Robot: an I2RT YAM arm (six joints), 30 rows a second.
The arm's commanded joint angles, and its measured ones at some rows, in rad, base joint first. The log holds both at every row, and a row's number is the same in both.
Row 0, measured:
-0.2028, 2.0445, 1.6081, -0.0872, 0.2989, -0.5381
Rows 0 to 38, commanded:
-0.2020, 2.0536, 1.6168, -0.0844, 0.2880, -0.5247
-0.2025, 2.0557, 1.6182, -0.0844, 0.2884, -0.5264
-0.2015, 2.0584, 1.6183, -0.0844, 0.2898, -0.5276
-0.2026, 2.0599, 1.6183, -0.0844, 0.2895, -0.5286
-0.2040, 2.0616, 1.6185, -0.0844, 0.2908, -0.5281
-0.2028, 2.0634, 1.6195, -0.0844, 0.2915, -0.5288
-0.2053, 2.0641, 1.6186, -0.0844, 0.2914, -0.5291
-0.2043, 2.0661, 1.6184, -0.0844, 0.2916, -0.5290
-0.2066, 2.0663, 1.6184, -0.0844, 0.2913, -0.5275
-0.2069, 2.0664, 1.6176, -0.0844, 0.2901, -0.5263
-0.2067, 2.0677, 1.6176, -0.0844, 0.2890, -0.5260
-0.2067, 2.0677, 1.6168, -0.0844, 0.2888, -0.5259
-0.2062, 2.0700, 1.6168, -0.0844, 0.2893, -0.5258
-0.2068, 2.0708, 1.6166, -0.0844, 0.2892, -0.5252
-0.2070, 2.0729, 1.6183, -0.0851, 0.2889, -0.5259
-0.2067, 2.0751, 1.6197, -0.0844, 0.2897, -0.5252
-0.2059, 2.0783, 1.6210, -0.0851, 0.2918, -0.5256
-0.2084, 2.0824, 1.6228, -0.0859, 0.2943, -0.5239
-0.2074, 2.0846, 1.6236, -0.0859, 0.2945, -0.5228
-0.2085, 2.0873, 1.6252, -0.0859, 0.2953, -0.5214
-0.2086, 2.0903, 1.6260, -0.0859, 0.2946, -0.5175
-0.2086, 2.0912, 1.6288, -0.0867, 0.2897, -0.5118
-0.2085, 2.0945, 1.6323, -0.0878, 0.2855, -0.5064
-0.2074, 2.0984, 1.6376, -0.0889, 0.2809, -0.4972
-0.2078, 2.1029, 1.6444, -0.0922, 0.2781, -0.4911
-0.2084, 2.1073, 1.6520, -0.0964, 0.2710, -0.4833
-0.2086, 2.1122, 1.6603, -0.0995, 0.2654, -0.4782
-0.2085, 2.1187, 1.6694, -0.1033, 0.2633, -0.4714
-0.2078, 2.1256, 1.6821, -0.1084, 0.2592, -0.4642
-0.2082, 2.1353, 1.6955, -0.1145, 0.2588, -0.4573
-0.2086, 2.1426, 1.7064, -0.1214, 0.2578, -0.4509
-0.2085, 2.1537, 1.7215, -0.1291, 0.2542, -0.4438
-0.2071, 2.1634, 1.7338, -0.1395, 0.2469, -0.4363
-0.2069, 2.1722, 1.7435, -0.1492, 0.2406, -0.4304
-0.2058, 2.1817, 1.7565, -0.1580, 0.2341, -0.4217
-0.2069, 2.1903, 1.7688, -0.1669, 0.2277, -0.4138
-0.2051, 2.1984, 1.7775, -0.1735, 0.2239, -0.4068
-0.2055, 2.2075, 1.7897, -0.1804, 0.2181, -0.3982
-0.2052, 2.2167, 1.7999, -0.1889, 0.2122, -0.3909
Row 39, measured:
-0.2062, 2.1990, 1.7748, -0.1574, 0.2398, -0.4316
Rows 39 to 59, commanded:
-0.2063, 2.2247, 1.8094, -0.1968, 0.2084, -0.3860
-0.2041, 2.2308, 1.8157, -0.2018, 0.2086, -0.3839
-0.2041, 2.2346, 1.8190, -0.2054, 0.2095, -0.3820
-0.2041, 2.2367, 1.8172, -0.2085, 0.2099, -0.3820
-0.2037, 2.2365, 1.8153, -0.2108, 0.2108, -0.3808
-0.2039, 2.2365, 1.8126, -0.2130, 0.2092, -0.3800
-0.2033, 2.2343, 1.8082, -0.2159, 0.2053, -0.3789
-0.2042, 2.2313, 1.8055, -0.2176, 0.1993, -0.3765
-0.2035, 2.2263, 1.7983, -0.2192, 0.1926, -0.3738
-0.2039, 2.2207, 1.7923, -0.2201, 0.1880, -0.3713
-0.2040, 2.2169, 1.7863, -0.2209, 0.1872, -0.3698
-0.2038, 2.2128, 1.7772, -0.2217, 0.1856, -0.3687
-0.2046, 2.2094, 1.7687, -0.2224, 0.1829, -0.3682
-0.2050, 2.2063, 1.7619, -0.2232, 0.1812, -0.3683
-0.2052, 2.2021, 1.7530, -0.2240, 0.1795, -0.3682
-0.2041, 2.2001, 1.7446, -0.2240, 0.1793, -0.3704
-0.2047, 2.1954, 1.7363, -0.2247, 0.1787, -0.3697
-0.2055, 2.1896, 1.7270, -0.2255, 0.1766, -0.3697
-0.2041, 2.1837, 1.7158, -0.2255, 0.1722, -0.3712
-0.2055, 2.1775, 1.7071, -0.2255, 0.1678, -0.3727
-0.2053, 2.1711, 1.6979, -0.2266, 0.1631, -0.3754
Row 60, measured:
-0.2039, 2.1872, 1.7161, -0.1940, 0.1837, -0.3737
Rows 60 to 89, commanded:
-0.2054, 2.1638, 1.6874, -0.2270, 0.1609, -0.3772
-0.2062, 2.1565, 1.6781, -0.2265, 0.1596, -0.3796
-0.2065, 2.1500, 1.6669, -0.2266, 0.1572, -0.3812
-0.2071, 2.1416, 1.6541, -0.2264, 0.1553, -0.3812
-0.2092, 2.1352, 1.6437, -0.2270, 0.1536, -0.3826
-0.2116, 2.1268, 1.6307, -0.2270, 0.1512, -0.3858
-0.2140, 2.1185, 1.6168, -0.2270, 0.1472, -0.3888
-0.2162, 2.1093, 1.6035, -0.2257, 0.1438, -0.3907
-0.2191, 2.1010, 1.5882, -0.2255, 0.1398, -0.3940
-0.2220, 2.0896, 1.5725, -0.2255, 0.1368, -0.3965
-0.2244, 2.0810, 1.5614, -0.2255, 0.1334, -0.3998
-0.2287, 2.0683, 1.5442, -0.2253, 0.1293, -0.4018
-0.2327, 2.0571, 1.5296, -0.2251, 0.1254, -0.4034
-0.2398, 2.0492, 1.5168, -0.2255, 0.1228, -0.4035
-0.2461, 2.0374, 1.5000, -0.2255, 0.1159, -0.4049
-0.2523, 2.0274, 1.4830, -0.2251, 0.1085, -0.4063
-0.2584, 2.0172, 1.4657, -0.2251, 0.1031, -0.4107
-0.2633, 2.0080, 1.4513, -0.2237, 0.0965, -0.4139
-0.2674, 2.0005, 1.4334, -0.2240, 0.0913, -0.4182
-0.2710, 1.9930, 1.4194, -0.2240, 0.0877, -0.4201
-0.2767, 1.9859, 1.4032, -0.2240, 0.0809, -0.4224
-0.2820, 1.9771, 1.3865, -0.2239, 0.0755, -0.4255
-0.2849, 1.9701, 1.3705, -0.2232, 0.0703, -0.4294
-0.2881, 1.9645, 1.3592, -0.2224, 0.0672, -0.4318
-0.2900, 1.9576, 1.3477, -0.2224, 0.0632, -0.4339
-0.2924, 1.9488, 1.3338, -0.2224, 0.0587, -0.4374
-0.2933, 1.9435, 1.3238, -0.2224, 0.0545, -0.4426
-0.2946, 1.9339, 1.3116, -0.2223, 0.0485, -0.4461
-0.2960, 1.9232, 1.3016, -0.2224, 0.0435, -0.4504
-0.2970, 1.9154, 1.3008, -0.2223, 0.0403, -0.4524
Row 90, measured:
-0.2951, 1.9415, 1.3098, -0.2134, 0.0723, -0.4271
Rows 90 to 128, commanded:
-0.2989, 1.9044, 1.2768, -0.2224, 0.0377, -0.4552
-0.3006, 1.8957, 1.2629, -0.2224, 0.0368, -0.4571
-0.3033, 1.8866, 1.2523, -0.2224, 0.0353, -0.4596
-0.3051, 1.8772, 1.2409, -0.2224, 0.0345, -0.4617
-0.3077, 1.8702, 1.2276, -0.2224, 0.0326, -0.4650
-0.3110, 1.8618, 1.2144, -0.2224, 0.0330, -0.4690
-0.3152, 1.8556, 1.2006, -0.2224, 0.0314, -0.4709
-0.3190, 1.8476, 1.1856, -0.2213, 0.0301, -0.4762
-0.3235, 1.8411, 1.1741, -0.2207, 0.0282, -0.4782
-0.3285, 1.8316, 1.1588, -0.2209, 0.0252, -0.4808
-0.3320, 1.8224, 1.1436, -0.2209, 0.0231, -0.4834
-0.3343, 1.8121, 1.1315, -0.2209, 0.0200, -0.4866
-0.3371, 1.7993, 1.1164, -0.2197, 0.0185, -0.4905
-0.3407, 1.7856, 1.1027, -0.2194, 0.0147, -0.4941
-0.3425, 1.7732, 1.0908, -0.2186, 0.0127, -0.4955
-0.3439, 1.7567, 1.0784, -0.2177, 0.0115, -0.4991
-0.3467, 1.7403, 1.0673, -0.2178, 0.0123, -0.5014
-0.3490, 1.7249, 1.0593, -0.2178, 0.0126, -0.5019
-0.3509, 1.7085, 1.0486, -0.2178, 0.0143, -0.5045
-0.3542, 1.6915, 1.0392, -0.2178, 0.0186, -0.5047
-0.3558, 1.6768, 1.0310, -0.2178, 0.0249, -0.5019
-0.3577, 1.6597, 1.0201, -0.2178, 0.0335, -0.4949
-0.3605, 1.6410, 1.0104, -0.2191, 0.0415, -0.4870
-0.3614, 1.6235, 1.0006, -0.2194, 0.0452, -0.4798
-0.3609, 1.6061, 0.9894, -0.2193, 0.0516, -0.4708
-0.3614, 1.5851, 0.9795, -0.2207, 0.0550, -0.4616
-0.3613, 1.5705, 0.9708, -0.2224, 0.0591, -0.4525
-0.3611, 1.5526, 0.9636, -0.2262, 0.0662, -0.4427
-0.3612, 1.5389, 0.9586, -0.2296, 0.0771, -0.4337
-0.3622, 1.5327, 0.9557, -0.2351, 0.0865, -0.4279
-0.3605, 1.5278, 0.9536, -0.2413, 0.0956, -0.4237
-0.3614, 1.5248, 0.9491, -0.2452, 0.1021, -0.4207
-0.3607, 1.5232, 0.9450, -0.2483, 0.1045, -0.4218
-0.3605, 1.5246, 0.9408, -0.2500, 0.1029, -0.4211
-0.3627, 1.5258, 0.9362, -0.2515, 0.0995, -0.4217
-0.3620, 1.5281, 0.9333, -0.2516, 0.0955, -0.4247
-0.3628, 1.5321, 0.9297, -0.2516, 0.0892, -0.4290
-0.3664, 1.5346, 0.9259, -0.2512, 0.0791, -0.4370
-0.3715, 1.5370, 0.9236, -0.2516, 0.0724, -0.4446
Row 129, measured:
-0.3649, 1.5322, 0.9306, -0.2436, 0.0929, -0.4408
